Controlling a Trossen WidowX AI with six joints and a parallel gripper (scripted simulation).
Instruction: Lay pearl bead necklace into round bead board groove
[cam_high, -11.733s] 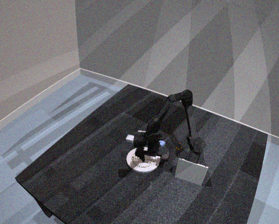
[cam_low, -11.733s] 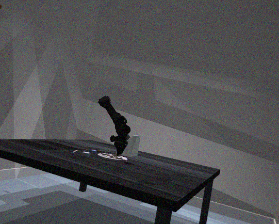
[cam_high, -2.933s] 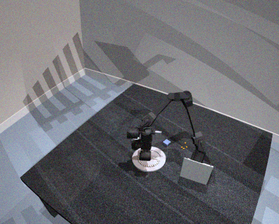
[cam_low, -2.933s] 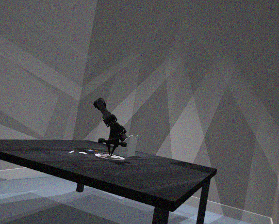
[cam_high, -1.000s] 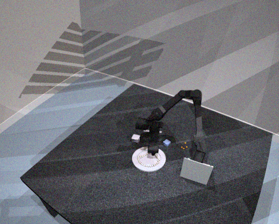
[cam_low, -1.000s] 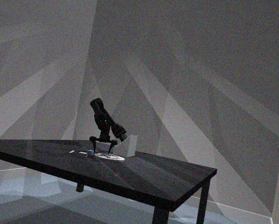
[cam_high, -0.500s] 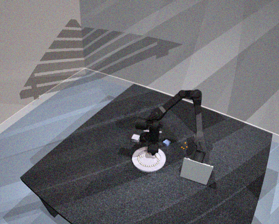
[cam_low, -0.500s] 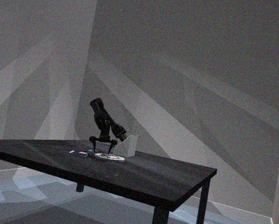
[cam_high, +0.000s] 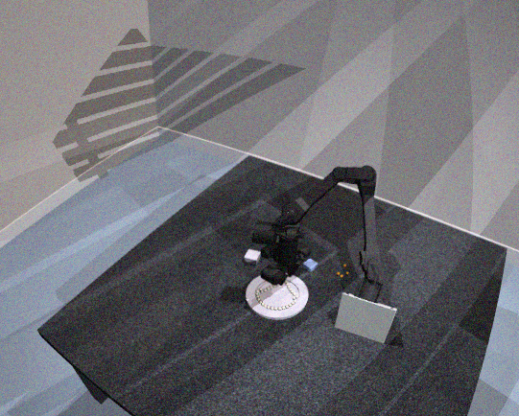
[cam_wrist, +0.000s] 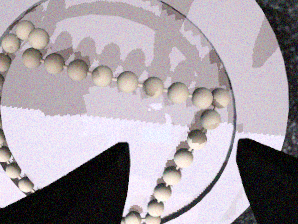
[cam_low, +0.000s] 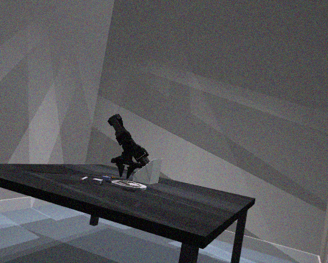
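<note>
Right now my gripper tip is 4 cm to the right of the round white bead board and 3 cm above it. Round my gripper tip: small white block 17 cm ahead, 6 cm to the right, 3 cm below; small blue cube 2 cm behind, 13 cm to the right, 3 cm below; thin white stick 12 cm ahead, 18 cm to the right, 4 cm below.
</note>
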